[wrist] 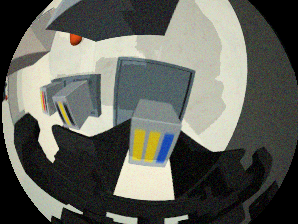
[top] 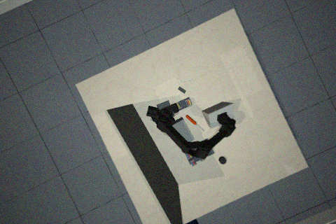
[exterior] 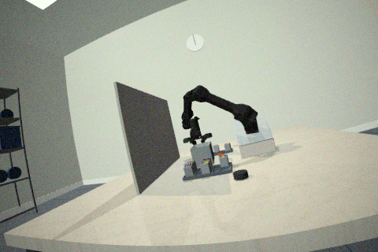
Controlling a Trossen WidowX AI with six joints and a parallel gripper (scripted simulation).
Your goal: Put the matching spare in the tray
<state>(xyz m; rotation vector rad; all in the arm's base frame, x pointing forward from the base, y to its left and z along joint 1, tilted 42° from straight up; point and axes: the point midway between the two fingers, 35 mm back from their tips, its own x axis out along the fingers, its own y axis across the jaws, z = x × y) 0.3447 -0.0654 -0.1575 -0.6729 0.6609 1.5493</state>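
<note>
Now: gripper tip 4 cm above the flat grey tray. Round my gripper tip: grey boxy unit (19 cm to the left, 7 cm behind, 1 cm above); black tape roll (50 cm to the left, 28 cm behind, 3 cm below); tall grey panel (22 cm to the left, 18 cm above, 16 cm ahead).
</note>
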